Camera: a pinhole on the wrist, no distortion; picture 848 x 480 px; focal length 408.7 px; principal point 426.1 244.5 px. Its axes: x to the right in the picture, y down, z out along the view. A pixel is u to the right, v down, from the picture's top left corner.
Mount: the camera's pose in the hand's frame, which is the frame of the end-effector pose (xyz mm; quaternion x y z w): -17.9 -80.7 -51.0 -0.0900 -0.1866 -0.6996 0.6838
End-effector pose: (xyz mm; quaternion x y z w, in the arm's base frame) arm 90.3 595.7 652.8 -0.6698 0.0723 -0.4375 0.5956
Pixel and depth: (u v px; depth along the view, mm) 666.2 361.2 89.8
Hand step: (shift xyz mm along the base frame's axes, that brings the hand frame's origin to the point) -7.5 70.9 83.3
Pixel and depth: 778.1 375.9 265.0
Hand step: 127.5 253.0 200.2
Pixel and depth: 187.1 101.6 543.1
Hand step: 220.6 262.5 -464.7
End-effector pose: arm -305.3 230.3 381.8 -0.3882 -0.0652 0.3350 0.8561
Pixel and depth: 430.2 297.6 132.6
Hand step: -24.9 19.5 75.0
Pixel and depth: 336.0 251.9 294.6
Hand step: -157.0 134.8 75.6
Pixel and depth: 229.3 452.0 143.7
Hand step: -14.0 82.6 11.0
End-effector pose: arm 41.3 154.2 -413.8 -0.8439 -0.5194 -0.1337 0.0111
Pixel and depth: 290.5 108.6 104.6
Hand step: -29.2 -47.9 -41.9
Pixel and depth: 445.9 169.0 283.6
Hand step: 12.2 -68.1 -222.4
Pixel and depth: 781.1 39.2 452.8
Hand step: -271.5 -79.7 -572.8
